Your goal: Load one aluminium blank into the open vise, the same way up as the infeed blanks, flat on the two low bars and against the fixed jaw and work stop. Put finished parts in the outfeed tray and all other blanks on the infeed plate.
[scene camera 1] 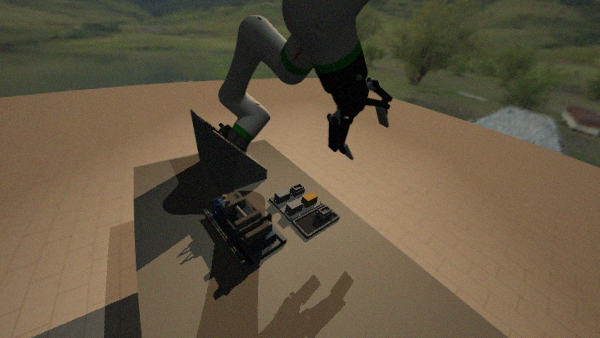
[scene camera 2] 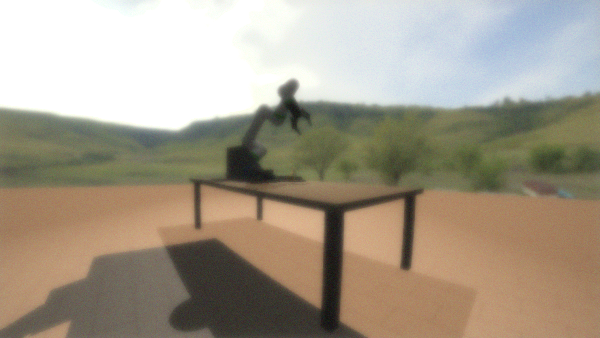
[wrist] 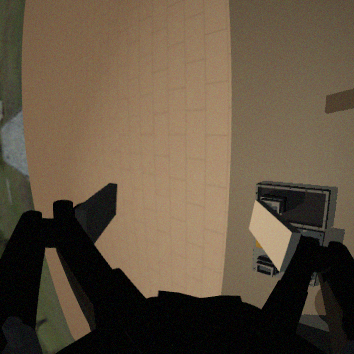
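Pixels of known places: gripper, fingertip midpoint: (scene camera 1: 366,140) (scene camera 2: 306,130) (wrist: 185,207); arm's base, link origin: (scene camera 1: 234,143).
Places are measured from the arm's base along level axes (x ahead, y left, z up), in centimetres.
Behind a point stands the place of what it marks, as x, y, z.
Note:
My gripper (scene camera 1: 366,136) {67.8, 6.9, 26.0} (scene camera 2: 304,128) {67.8, 6.9, 26.0} (wrist: 185,207) {67.8, 6.9, 26.0} is open and empty, high above the table's edge and tilted. The vise (scene camera 1: 246,220) {45.0, -20.2, -6.8} stands on the table with its jaws apart; shadow hides its low bars and work stop. On the infeed plate (scene camera 1: 282,209) {42.0, -0.7, -15.4} are a grey block (scene camera 1: 294,207) {47.0, 1.7, -11.8}, a darker block (scene camera 1: 281,198) {38.3, 1.7, -12.8}, an orange-yellow block (scene camera 1: 309,199) {47.5, 10.5, -11.8} (wrist: 258,244) {45.0, 14.4, -11.8} and a grey piece with a hollow-looking top (scene camera 1: 297,189) {38.4, 11.5, -12.2} (wrist: 266,266) {38.5, 12.1, -11.8}. The outfeed tray (scene camera 1: 322,228) {60.6, 5.2, -15.6} (wrist: 328,207) {55.9, -2.5, -15.0} holds one similar hollow-looking piece (scene camera 1: 324,213) {57.4, 9.5, -12.3} (wrist: 273,203) {56.6, 10.6, -13.6}. My right finger partly hides the plate in the wrist view.
A dark upright panel (scene camera 1: 220,150) {15.9, -14.3, 6.8} stands beside the arm's base, behind the vise. The vise sits in a dark frame beside the plate and tray. The table (scene camera 1: 390,295) {93.5, 1.2, -16.2} (scene camera 2: 320,192) {121.6, -48.3, -16.2} has dark legs. The gripper's shadow falls on the table top.

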